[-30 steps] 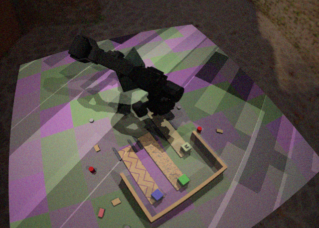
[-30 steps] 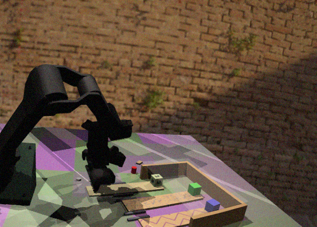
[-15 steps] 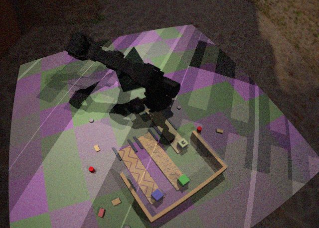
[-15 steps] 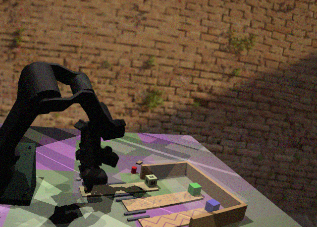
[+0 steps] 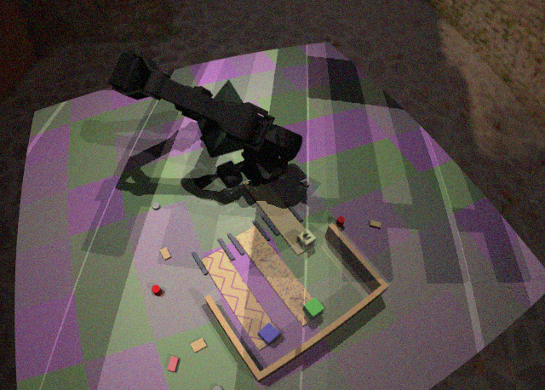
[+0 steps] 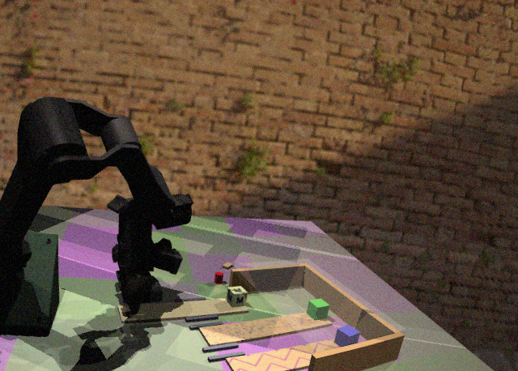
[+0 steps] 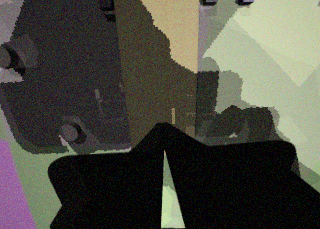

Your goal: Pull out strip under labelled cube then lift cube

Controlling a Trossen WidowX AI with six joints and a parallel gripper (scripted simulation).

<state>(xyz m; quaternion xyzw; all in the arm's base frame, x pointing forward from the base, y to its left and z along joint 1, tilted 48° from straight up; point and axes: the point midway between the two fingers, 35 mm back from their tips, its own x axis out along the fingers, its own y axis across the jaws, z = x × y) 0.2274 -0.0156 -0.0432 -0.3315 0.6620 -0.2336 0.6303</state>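
My gripper tip is now 10 cm short of the strip and 1 cm to the right of it.
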